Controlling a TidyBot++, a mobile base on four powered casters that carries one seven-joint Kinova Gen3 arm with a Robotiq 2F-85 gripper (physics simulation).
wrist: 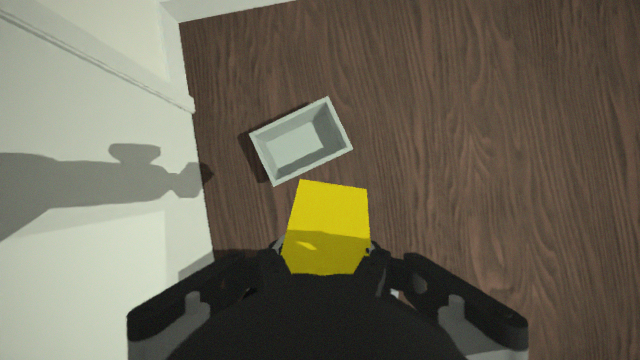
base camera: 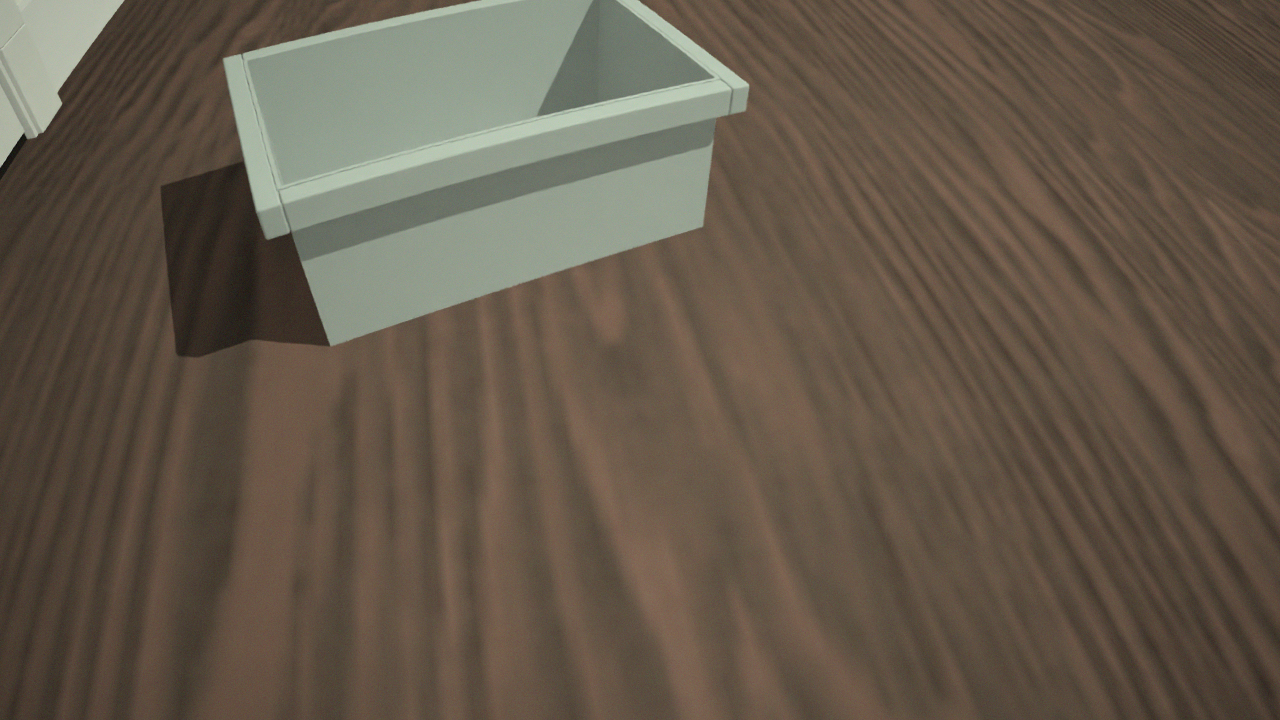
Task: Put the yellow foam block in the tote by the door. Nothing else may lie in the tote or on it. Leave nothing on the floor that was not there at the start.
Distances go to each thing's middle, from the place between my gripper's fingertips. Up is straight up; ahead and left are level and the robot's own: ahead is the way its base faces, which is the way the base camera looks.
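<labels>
Counting from my hand, I find the yellow foam block [wrist: 328,232] 10 mm ahead and 10 mm above. The tote [base camera: 422,161] is 190 mm ahead of my hand and 90 mm to the left of it, and 510 mm below it. Going by their middles, the yellow foam block is the nearest to my hand of the things named here.
</labels>
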